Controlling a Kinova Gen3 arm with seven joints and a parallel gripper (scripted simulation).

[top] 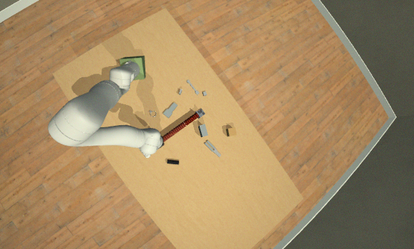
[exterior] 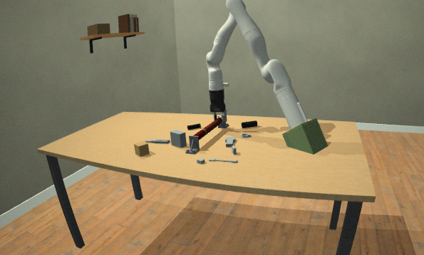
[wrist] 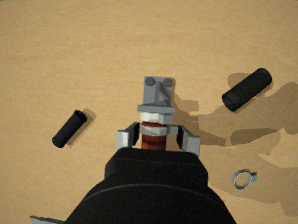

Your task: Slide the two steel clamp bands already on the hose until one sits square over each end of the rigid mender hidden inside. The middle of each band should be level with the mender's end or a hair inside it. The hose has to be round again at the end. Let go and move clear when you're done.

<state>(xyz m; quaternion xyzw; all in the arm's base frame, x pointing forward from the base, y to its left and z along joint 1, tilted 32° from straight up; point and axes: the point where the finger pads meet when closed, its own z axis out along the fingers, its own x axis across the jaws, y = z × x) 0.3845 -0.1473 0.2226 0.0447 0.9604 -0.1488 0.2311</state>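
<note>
My hand is 150 mm short of the grey block, 260 mm to the right of it and 30 mm above it. From my hand the other things lie so: wrench: 100 mm behind, 420 mm to the left, 60 mm below; then wooden cube: 290 mm ahead, 380 mm to the left, 40 mm below.
</note>
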